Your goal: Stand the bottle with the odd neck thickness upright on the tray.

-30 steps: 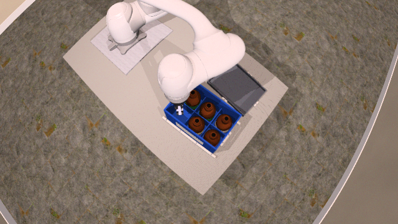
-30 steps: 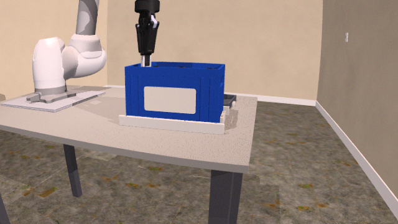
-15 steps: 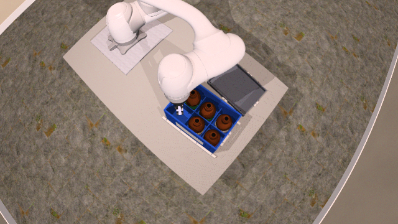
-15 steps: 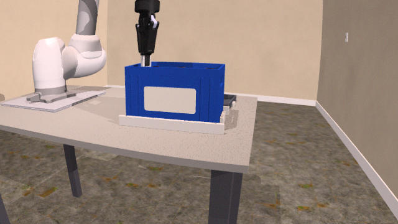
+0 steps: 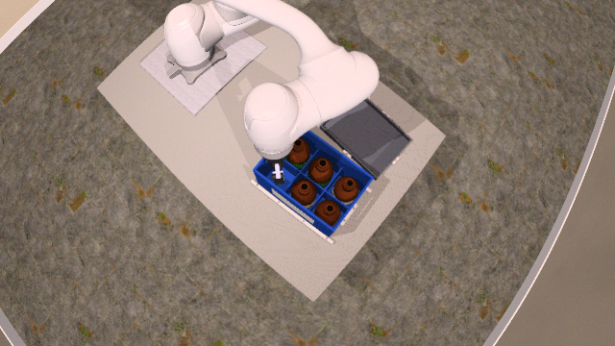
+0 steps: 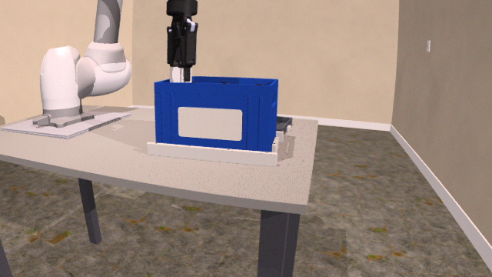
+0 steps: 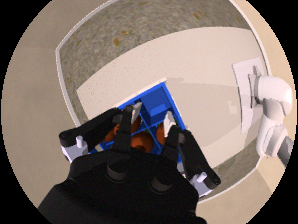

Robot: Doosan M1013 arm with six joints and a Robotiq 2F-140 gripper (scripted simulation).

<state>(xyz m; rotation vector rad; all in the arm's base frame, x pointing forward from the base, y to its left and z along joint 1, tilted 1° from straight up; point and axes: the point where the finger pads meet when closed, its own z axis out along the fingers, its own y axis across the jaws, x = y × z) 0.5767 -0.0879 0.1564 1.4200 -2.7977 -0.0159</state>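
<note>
Right now my hand is 90 mm above the crate, 80 mm short of it and 60 mm to the right of it. The rest, counted from my hand: bottle: 180 mm ahead, 90 mm below, 20 mm to the left; dark grey tray: 310 mm to the left, 160 mm below, 80 mm ahead.
</note>
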